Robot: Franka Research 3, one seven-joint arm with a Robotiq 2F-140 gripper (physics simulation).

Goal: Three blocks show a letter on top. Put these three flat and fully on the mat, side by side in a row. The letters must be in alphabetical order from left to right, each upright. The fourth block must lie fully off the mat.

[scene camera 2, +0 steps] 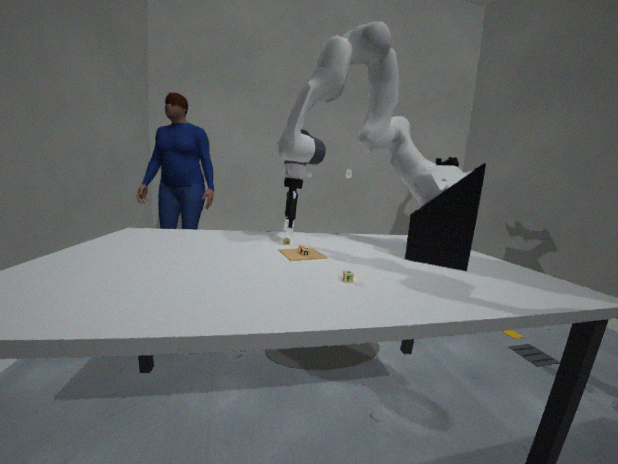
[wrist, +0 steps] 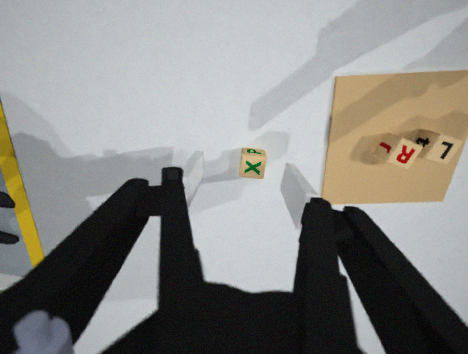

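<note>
A block with a green X on top (wrist: 253,168) (scene camera 2: 286,241) lies off the mat on the white table. On the tan mat (wrist: 380,187) (scene camera 2: 318,256) sit a block with a red R (wrist: 404,153) (scene camera 2: 301,247) and a block with a black L (wrist: 446,150) (scene camera 2: 304,252), close together and turned differently; any gap between them is unclear. Both letters look roughly upside down in the wrist view. Another block (scene camera 2: 348,277) stands off the mat, a green F on its side; its top is too small to read. My gripper (wrist: 243,171) (scene camera 2: 289,229) is open and empty above the X block.
The white table (scene camera 2: 190,290) carries the mat and blocks. The black panel (scene camera 2: 445,225) stands at the right by the arm's base. A person in blue (scene camera 2: 182,155) stands behind the table. A yellow strip (wrist: 20,200) shows at the left of the wrist view.
</note>
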